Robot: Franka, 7 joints.
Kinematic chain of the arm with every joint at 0, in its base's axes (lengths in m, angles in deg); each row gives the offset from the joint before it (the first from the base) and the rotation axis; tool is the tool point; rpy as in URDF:
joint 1: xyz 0 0 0.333 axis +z
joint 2: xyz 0 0 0 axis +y
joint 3: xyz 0 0 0.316 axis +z
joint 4: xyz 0.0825 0 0 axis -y
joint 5: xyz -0.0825 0 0.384 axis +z
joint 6: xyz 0 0 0 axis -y
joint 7: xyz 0.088 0 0 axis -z
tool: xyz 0 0 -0.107 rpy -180 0 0
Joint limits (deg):
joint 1: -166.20..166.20
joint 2: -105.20..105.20
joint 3: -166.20..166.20
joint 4: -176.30..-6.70
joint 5: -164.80..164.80
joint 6: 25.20..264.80
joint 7: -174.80..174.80
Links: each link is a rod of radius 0.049 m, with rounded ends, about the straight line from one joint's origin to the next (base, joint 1, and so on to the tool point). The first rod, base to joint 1, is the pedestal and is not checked.
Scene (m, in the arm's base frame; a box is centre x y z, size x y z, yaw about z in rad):
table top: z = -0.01
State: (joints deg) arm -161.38 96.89 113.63 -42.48 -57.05 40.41 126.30
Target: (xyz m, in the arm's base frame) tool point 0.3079 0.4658 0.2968
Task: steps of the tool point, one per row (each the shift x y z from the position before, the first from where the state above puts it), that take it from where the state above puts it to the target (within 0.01 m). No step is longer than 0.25 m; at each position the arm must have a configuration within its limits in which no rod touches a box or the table.
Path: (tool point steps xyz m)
1: 0.1057 -0.0536 0.1962
2: 0.1603 0.0063 0.1731
3: 0.1882 0.0758 0.1282
4: 0.1834 0.1415 0.0666
5: 0.1474 0.1891 -0.0033
6: 0.0884 0.2075 -0.0717
7: 0.0193 0.1916 -0.1290
8: -0.0453 0.1433 -0.1673
9: -0.0928 0.0718 -0.1815

